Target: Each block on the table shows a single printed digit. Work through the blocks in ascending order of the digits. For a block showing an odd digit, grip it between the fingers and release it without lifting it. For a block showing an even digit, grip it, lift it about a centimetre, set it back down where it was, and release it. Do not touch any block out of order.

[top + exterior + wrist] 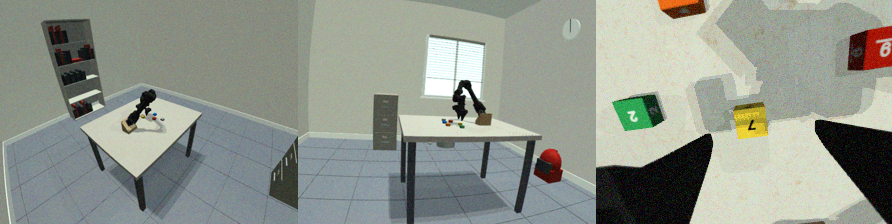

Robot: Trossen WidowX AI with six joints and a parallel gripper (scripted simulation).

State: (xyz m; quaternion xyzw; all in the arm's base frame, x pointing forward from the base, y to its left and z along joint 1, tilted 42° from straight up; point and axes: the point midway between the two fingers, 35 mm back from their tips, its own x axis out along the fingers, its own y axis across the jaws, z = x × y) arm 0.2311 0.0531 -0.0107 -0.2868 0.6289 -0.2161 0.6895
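My gripper tip is 3 cm above the yellow block and 1 cm to the right of it. From my gripper tip the other things lie so: red block: 11 cm to the right, 6 cm ahead, 3 cm below; green block: 13 cm to the left, 3 cm below, 2 cm ahead; orange block: 12 cm ahead, 6 cm to the left, 3 cm below.
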